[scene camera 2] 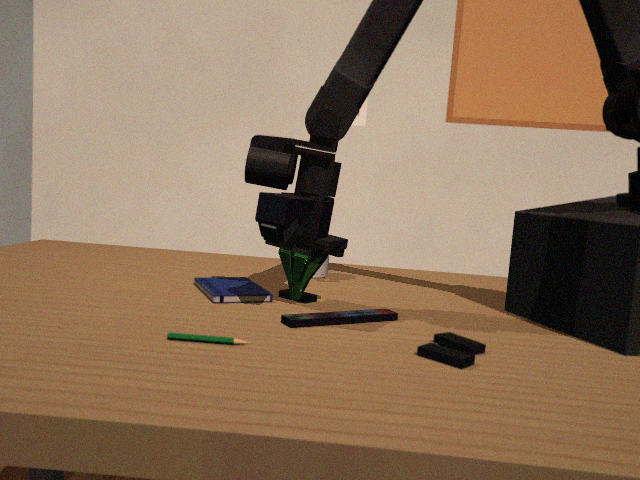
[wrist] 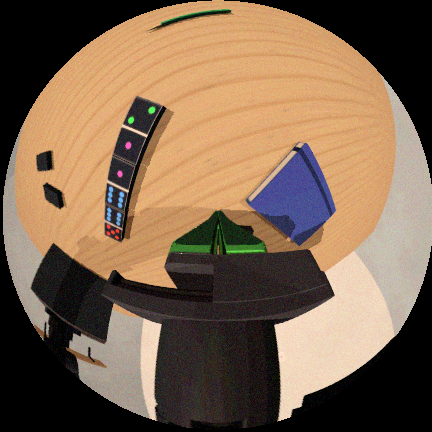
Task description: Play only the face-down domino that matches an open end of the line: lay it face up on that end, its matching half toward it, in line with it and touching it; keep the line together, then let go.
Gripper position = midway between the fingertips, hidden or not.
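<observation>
Visible: my gripper [scene camera 2: 295, 300]. Wrist view too: my gripper [wrist: 217, 215].
</observation>
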